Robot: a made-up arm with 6 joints. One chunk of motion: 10 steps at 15 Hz.
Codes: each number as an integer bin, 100 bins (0 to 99) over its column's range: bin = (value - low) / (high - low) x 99, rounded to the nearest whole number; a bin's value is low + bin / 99 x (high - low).
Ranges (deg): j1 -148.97..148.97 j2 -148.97..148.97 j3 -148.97..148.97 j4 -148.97..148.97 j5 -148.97..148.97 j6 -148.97..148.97
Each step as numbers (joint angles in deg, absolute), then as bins.
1 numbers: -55.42 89.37 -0.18 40.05 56.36 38.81
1 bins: 31 79 49 63 68 62
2 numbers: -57.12 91.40 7.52 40.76 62.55 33.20
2 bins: 31 80 52 63 70 61
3 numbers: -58.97 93.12 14.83 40.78 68.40 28.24
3 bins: 30 80 54 63 72 59
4 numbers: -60.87 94.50 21.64 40.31 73.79 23.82
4 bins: 29 81 57 63 74 57
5 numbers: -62.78 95.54 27.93 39.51 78.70 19.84
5 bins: 29 81 59 63 76 56
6 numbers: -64.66 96.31 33.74 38.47 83.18 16.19
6 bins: 28 82 61 62 77 55
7 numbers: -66.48 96.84 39.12 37.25 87.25 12.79
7 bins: 27 82 62 62 78 54
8 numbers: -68.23 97.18 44.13 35.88 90.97 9.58
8 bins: 27 82 64 61 80 53
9 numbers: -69.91 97.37 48.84 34.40 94.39 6.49
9 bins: 26 82 66 61 81 52
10 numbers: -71.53 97.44 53.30 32.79 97.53 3.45
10 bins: 26 82 67 60 82 51
